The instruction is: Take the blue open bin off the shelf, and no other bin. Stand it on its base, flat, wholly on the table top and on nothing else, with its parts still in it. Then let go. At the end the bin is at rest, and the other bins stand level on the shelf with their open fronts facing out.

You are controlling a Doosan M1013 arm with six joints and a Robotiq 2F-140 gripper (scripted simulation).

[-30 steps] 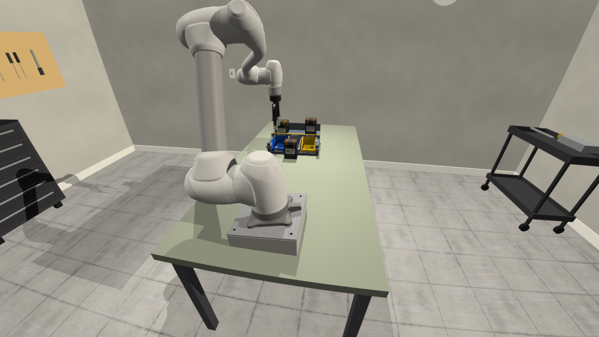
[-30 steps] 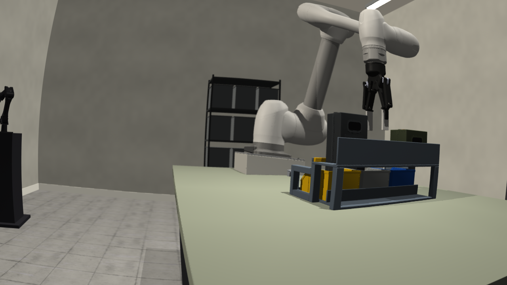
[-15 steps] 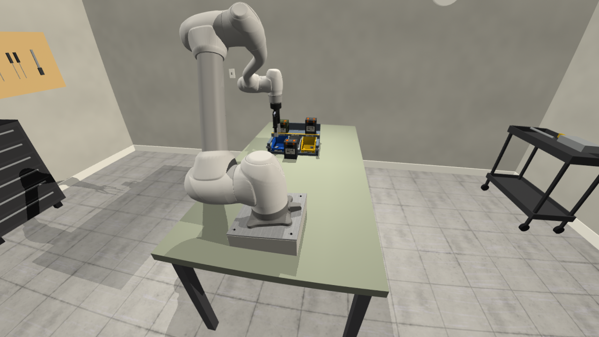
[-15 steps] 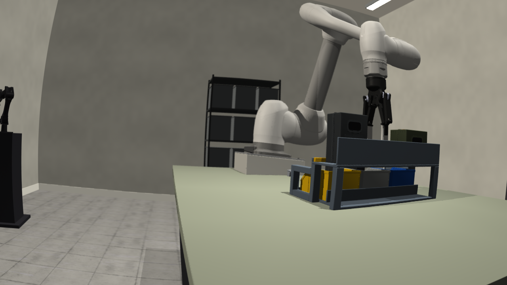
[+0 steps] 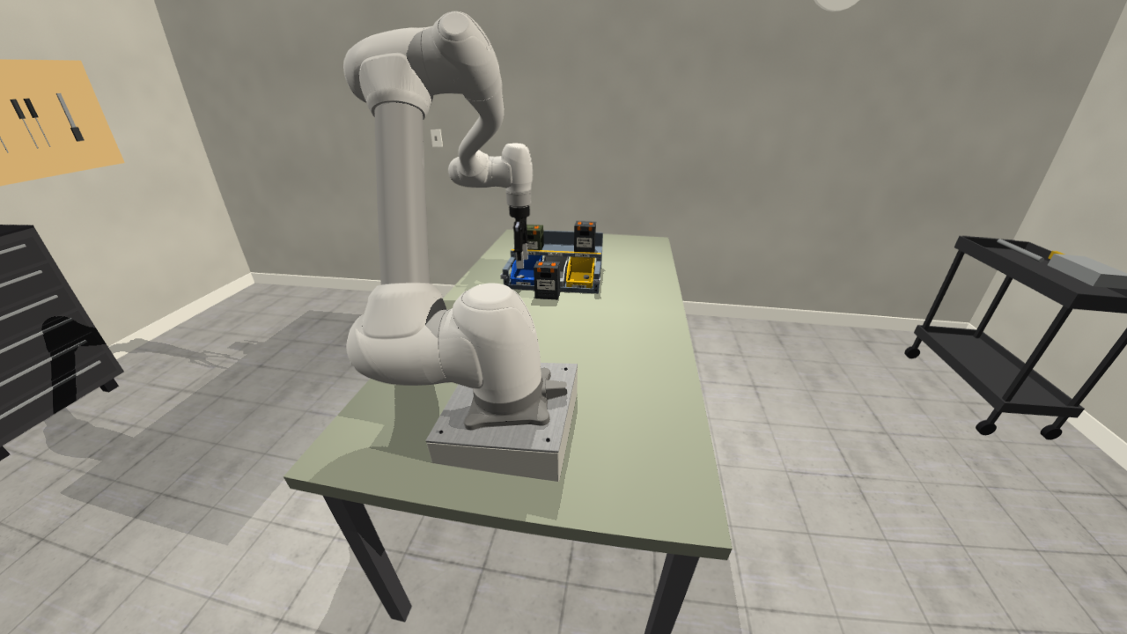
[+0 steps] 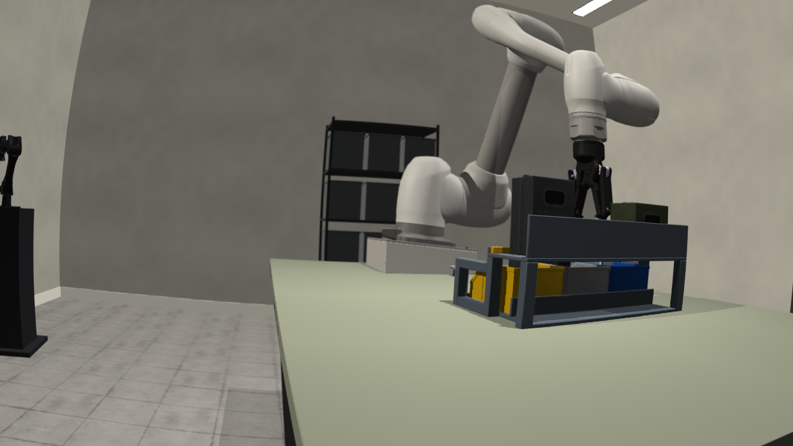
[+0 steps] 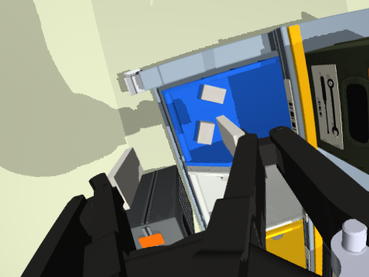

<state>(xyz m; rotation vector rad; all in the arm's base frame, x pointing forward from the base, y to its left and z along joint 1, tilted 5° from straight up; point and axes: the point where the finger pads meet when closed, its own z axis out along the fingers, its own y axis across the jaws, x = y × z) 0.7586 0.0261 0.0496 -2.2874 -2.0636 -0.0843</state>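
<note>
My gripper is now 9 cm above the blue open bin, 8 cm short of it and 1 cm to the left of it. Round my hand: yellow bin (23 cm to the right, 9 cm below, 5 cm ahead); then grey bin (12 cm to the right, 9 cm below, 6 cm ahead).
</note>
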